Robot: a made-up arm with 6 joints.
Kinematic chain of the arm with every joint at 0, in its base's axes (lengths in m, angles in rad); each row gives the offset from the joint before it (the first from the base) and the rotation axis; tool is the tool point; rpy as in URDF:
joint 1: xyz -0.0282 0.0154 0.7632 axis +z
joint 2: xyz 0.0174 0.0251 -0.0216 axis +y
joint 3: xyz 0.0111 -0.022 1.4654 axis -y
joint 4: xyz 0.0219 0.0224 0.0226 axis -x
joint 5: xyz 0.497 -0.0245 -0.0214 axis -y
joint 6: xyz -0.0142 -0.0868 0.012 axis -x
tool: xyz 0.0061 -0.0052 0.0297 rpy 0 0 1.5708
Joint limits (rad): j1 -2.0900..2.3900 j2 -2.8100..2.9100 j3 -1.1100..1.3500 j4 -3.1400..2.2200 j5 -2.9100..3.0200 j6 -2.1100..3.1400
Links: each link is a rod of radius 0.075 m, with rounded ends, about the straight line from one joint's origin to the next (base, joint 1, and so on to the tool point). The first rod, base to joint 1, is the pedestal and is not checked.
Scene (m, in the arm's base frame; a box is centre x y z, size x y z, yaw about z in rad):
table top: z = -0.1
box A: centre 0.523 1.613 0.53 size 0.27 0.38 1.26 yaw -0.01
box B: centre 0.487 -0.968 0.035 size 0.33 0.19 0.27 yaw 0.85
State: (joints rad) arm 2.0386 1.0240 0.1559 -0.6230 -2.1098 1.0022
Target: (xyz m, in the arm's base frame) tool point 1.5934 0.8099 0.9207
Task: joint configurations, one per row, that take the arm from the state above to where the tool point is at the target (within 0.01 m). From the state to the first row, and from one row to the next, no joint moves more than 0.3 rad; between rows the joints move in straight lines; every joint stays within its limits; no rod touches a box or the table.
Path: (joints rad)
1: 1.7788 0.9848 0.3054 -0.5978 -2.0984 1.0002
2: 1.5191 0.9457 0.4549 -0.5725 -2.0870 0.9982
3: 1.2593 0.9065 0.6044 -0.5473 -2.0757 0.9962
4: 0.9983 1.0008 0.5951 -0.5374 -2.0732 0.9928
5: 0.7373 1.0951 0.5858 -0.5275 -2.0707 0.9894
6: 0.4763 1.1893 0.5765 -0.5176 -2.0682 0.9861

